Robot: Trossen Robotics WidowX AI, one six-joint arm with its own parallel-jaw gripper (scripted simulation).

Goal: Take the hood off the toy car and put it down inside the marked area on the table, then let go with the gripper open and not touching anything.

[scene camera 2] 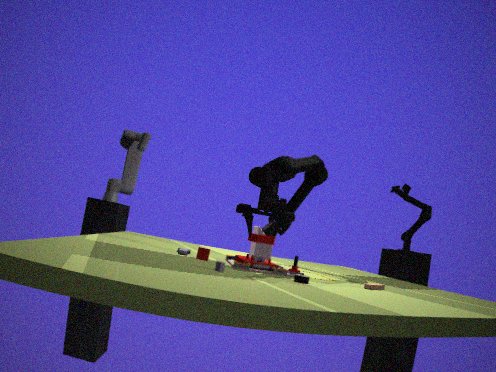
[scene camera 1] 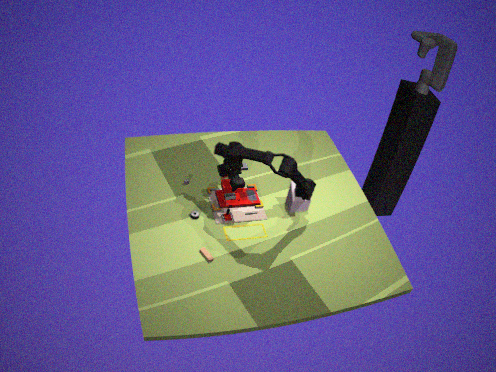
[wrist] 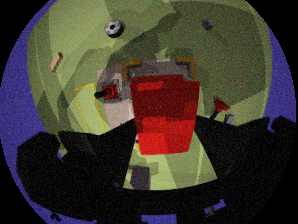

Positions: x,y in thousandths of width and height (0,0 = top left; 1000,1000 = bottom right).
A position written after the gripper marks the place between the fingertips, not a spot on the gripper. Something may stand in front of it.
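There's a red hood (wrist: 555,502) held by the gripper (scene camera 2: 527,644), and the wrist view has the gripper (wrist: 552,533) in it as well.
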